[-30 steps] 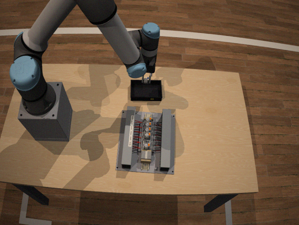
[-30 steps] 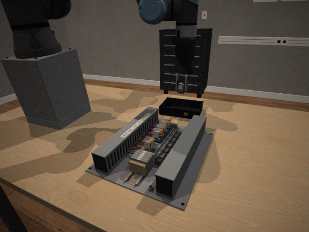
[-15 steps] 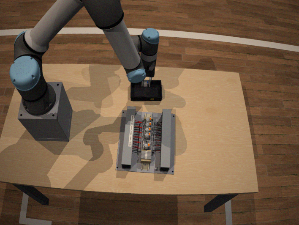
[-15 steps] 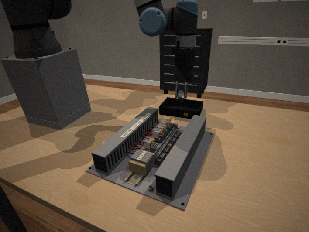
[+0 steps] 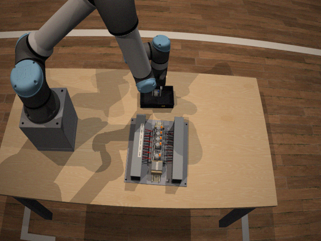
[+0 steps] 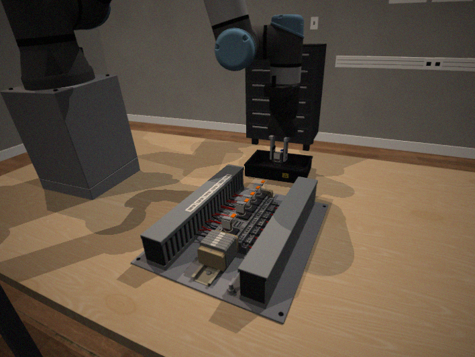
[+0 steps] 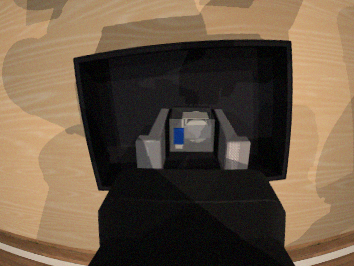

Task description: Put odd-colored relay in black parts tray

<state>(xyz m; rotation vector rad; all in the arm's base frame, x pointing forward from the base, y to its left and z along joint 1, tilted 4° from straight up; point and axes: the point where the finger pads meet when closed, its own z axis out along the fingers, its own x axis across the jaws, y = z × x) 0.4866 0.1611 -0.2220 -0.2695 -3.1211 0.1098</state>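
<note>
Now: hand 4 cm above the black parts tray.
</note>
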